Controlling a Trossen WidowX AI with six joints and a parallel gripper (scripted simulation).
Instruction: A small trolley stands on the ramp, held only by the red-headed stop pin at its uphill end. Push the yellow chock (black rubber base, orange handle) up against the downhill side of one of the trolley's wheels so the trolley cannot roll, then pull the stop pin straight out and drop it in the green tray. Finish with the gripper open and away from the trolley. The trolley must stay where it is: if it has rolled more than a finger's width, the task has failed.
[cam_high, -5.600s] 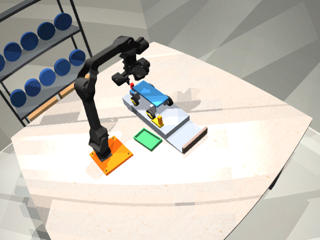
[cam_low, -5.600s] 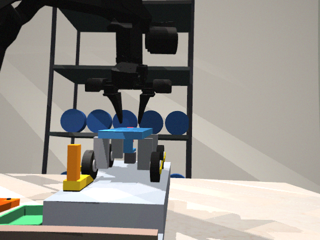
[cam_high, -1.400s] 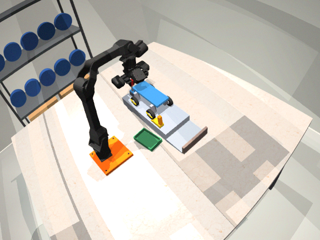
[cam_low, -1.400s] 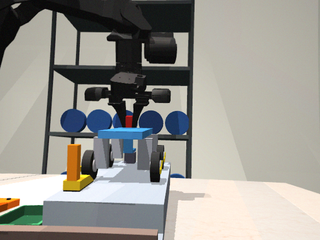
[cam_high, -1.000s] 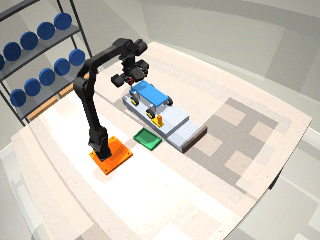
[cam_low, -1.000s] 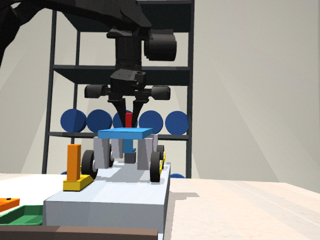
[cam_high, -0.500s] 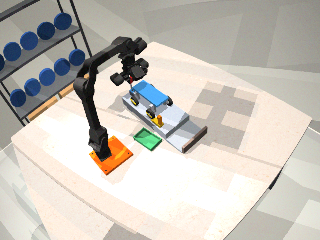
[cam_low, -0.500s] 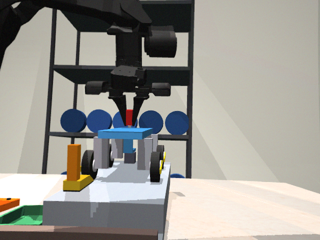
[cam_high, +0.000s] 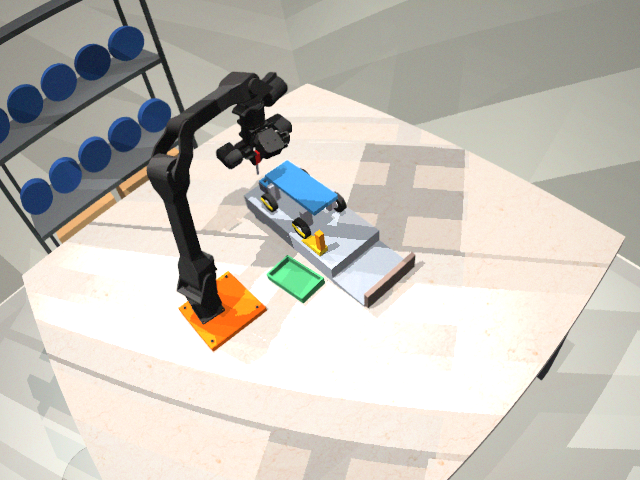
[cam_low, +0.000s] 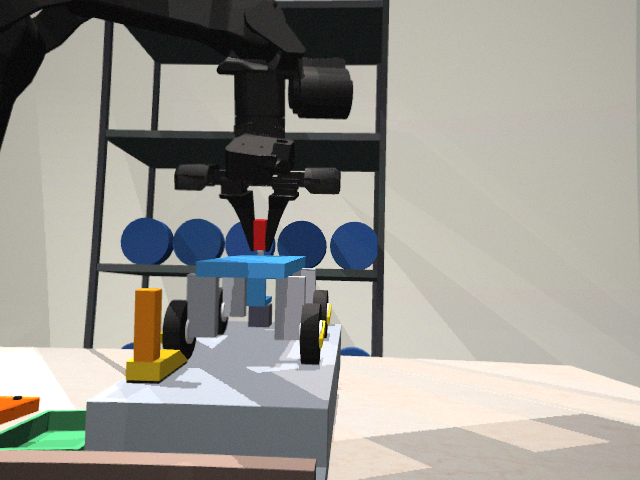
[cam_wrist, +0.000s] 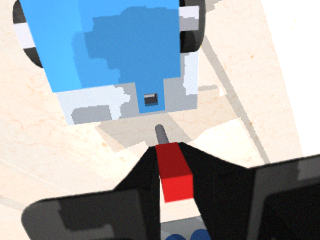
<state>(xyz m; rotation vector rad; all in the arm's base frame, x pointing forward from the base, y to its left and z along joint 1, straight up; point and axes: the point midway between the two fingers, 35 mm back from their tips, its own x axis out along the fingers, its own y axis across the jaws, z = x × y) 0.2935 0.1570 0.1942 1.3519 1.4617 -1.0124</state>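
My gripper tip is now 230 mm to the left of the green tray, 180 mm above it and 90 mm past it. Also, from my gripper tip: grey ramp (130 mm to the right, 130 mm below, 30 mm ahead); then trolley (130 mm to the right, 60 mm below, 30 mm ahead); then red-headed stop pin (right at my gripper tip).
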